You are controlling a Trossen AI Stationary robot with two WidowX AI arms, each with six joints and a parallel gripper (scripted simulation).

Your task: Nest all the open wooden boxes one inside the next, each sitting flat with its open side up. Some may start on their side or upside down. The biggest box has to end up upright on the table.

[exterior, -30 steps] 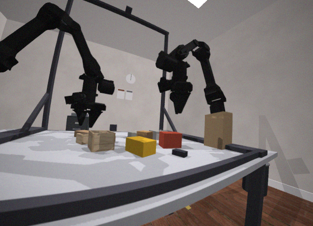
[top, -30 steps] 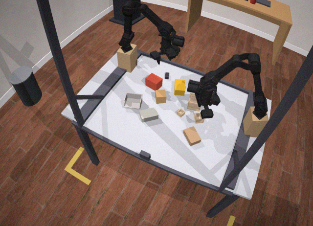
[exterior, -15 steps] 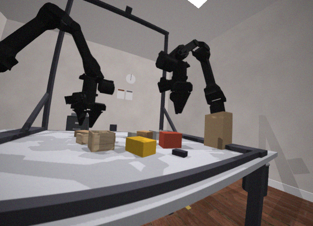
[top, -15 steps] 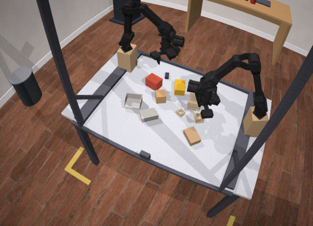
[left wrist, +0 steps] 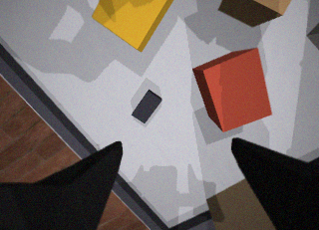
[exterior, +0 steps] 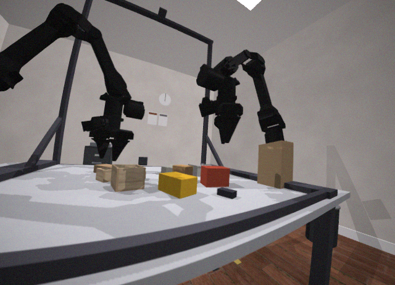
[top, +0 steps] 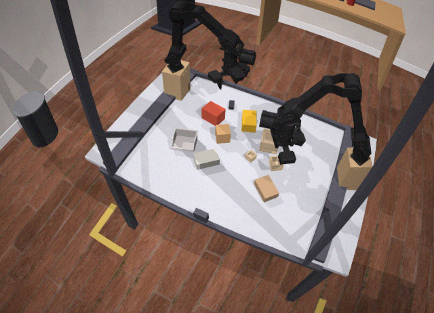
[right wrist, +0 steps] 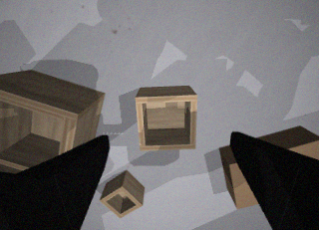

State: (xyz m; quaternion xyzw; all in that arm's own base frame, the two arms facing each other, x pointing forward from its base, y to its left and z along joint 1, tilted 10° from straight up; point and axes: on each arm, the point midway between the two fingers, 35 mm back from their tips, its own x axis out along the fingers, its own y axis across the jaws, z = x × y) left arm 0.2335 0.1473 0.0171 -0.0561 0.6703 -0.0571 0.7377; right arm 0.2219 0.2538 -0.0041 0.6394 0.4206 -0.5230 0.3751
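The flat tan block is 13 cm behind my right hand, 2 cm to the right of it and 9 cm below it. Round my right hand: red block 7 cm ahead, 37 cm to the left, 7 cm below; tan cube 27 cm to the left, 7 cm below; grey block 15 cm behind, 25 cm to the left, 9 cm below.
Now: left hand 15 cm above the red block, 9 cm past it and 2 cm to the right of it. From my left hand the other things lie so: tan cube (16 cm behind, 15 cm below, 8 cm to the right); white tray (29 cm behind, 16 cm below, 3 cm to the left); black block (17 cm below, 4 cm ahead, 1 cm to the right).
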